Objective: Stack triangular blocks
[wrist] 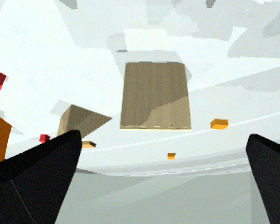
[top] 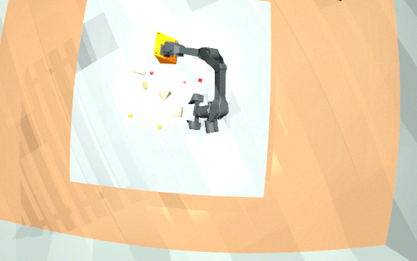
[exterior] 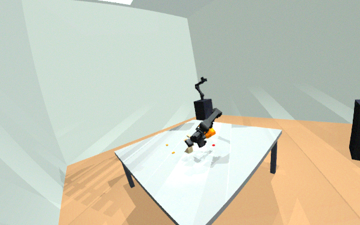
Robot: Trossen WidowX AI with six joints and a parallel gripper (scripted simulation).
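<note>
Now: gripper tip 1 cm past the tan triangular block, 6 cm to the left of it and 7 cm above it.
</note>
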